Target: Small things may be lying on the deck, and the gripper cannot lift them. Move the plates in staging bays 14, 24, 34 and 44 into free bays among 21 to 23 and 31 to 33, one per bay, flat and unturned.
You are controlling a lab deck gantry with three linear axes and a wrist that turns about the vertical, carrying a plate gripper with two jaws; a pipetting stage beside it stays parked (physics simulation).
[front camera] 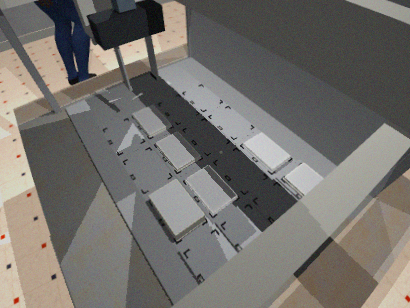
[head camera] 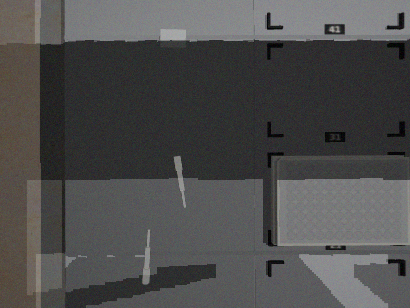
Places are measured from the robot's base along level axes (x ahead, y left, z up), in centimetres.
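Pixels of known places: gripper, between the fingertips: [front camera: 142, 82]; robot's base, origin of its link: [front camera: 103, 130].
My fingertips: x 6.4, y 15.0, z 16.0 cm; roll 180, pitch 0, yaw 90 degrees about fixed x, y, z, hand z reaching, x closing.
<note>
Ahead of a thing's pixels: the offset from my fingertips to its top centre.
My gripper [front camera: 142, 83] is open and empty at the far end of the deck, beyond bay 21; it does not show in the head view. A clear-rimmed plate @[dx +0.0, dy +0.0, dz -14.6 cm] [front camera: 150, 121] [head camera: 345, 215] lies flat in bay 21. A second plate @[dx +16.4, dy +0.0, dz -14.6 cm] [front camera: 176, 151] lies in bay 22 and a third plate @[dx +32.8, dy +0.0, dz -14.6 cm] [front camera: 211, 190] in bay 23. A white plate @[dx +49.2, dy +21.4, dz -13.2 cm] [front camera: 303, 179] sits in bay 44, its near corner hidden by the front beam. No plate shows in bays 14, 24 and 34, which the beam partly hides. Bays 31, 32 and 33 hold no plate.
A taller grey plate @[dx +32.8, dy -10.7, dz -11.8 cm] [front camera: 177, 207] stands in bay 13, and a white plate @[dx +32.8, dy +21.4, dz -14.6 cm] [front camera: 266, 150] in bay 43. Two slender pale pieces @[dx -15.3, dy +1.8, dz -15.3 cm] [head camera: 180, 180] @[dx -18.6, dy -5.4, dz -15.3 cm] [head camera: 146, 260] lie at the far end. A small round disc @[dx +24.6, dy +10.4, dz -15.6 cm] [front camera: 220, 152] lies between bays 32 and 33. The front beam [front camera: 300, 215] crosses the near side.
</note>
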